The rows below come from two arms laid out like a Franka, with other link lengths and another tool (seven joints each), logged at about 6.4 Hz.
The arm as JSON. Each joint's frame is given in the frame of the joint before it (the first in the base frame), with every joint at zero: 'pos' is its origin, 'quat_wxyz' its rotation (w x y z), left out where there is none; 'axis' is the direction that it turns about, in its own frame. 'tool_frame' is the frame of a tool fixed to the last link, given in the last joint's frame.
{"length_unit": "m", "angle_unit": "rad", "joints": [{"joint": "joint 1", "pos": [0.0, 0.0, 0.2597], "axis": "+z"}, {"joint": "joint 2", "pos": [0.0, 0.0, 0.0], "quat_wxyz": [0.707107, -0.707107, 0.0, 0.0], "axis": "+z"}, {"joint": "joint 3", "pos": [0.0, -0.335, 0.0], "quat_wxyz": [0.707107, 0.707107, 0.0, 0.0], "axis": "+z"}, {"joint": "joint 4", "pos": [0.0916, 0.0, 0.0], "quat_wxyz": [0.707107, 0.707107, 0.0, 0.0], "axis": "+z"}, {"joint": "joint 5", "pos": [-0.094, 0.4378, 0.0], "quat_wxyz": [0.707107, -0.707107, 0.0, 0.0], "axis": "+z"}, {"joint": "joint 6", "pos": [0.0, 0.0, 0.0], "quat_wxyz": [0.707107, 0.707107, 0.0, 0.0], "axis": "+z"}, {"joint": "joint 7", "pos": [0.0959, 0.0, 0.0], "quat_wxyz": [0.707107, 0.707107, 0.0, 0.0], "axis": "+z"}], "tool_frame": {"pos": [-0.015, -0.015, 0.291], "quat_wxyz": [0.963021, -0.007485, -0.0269, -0.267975]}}
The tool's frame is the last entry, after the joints.
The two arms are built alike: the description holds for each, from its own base.
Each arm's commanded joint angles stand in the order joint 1, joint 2, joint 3, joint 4, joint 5, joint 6, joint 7.
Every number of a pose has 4 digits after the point.
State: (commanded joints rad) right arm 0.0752 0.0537 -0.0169 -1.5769 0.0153 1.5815 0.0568; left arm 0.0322 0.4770 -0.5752 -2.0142 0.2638 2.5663 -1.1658
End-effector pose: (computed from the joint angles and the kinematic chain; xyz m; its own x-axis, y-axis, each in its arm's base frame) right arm 0.6173 0.0564 0.3626 0.8507 0.5174 -0.0924 0.5165 -0.8556 -0.0356; left arm 0.5878 -0.3725 -0.0092 0.5261 0.8366 -0.1528 0.8484 -0.5039 0.1621
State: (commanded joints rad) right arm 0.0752 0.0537 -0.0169 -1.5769 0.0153 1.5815 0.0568; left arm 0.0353 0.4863 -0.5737 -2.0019 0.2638 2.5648 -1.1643
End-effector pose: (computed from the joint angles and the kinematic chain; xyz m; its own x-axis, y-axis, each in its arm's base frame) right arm 0.6173 0.0564 0.3626 0.8507 0.5174 -0.0924 0.5165 -0.8556 -0.0356; left arm 0.5932 -0.3713 -0.0093 0.5212 0.8390 -0.1561 0.8513 -0.4982 0.1644
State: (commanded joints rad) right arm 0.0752 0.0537 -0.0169 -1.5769 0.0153 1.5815 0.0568; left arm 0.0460 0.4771 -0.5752 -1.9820 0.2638 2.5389 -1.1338
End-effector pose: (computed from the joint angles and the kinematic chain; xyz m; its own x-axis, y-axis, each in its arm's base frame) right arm 0.6173 0.0564 0.3626 0.8507 0.5174 -0.0924 0.5165 -0.8556 -0.0356; left arm 0.6042 -0.3638 0.0023 0.5375 0.8312 -0.1420 0.8406 -0.5146 0.1690
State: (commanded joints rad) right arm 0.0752 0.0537 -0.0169 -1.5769 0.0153 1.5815 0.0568; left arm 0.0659 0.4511 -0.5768 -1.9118 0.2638 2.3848 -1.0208
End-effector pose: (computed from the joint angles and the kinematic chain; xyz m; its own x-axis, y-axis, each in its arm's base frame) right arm 0.6173 0.0564 0.3626 0.8507 0.5174 -0.0924 0.5165 -0.8556 -0.0356; left arm 0.6195 -0.3338 0.0331 0.6037 0.7916 -0.0948 0.7966 -0.5941 0.1118
